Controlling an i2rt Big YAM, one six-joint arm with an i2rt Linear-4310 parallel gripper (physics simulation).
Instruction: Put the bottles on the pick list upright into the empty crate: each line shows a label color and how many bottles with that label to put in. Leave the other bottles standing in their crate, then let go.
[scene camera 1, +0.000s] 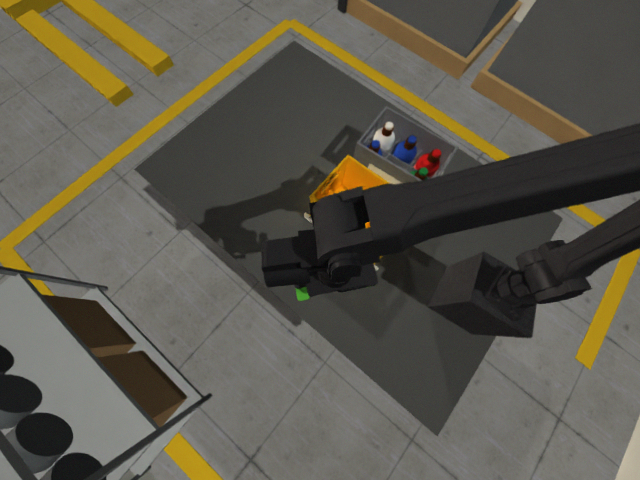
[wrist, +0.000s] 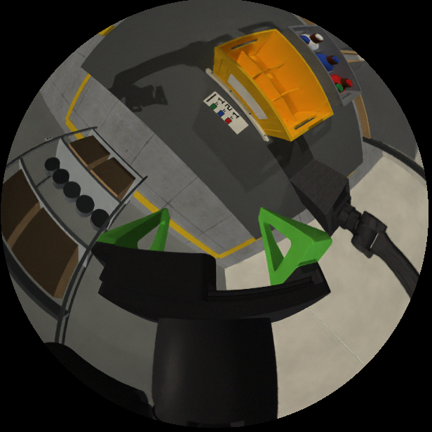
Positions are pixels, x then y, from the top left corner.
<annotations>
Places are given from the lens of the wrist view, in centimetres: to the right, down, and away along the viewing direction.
my gripper (wrist: 213, 212): 0, 0, 13
pick list (wrist: 214, 100): 0, -35, 30
</annotations>
